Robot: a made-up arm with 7 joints.
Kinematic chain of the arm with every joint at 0, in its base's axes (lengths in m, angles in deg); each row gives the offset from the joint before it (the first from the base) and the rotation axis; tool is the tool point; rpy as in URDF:
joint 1: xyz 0 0 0.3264 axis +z
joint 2: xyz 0 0 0 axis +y
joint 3: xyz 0 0 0.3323 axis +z
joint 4: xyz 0.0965 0 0 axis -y
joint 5: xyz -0.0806 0 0.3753 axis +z
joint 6: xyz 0 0 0 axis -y
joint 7: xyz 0.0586 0 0 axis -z
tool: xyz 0 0 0 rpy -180 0 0
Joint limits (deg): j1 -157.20..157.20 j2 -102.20..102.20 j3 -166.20..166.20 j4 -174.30..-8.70 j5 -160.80..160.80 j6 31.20..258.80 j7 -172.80..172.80
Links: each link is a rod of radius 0.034 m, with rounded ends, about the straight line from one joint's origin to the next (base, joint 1, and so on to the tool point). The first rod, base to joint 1, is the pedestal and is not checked.
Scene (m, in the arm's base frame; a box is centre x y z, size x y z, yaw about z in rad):
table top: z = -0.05
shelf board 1: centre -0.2 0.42 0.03 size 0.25 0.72 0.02 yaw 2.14
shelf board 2: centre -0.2 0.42 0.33 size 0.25 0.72 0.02 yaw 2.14
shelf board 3: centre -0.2 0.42 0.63 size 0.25 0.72 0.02 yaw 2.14
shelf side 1: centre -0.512 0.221 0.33 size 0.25 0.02 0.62 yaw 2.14
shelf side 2: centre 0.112 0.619 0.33 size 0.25 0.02 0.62 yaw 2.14
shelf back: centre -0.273 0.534 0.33 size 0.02 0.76 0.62 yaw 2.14
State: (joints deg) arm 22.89 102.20 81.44 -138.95 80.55 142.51 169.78
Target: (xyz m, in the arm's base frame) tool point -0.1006 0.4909 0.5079
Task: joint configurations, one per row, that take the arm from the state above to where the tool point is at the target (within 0.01 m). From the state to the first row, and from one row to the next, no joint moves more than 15 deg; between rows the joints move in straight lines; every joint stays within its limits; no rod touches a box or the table.
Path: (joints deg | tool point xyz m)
1: 9.02 94.95 77.95 -152.52 83.10 146.44 169.78 | -0.0539 0.3390 0.2031
2: -4.86 87.70 74.46 -166.09 85.64 150.37 169.78 | -0.0134 0.2540 0.2021
3: -5.50 91.33 89.11 -164.65 85.17 148.88 169.78 | -0.0101 0.2871 0.2728
4: -6.15 94.95 103.75 -163.22 84.69 147.38 169.78 | 0.0016 0.3003 0.3516
5: -6.80 98.58 118.40 -161.78 84.22 145.88 169.78 | 0.0216 0.2910 0.4323
6: -7.44 102.20 133.05 -160.35 83.75 144.39 169.78 | 0.0481 0.2584 0.5079
7: 5.82 96.84 126.93 -147.52 81.69 142.08 169.78 | 0.0208 0.3439 0.5195
8: 19.09 91.49 120.82 -134.70 79.64 139.78 169.78 | -0.0308 0.4244 0.5177
9: 32.35 86.13 114.70 -121.87 77.58 137.48 169.78 | -0.1006 0.4909 0.5079

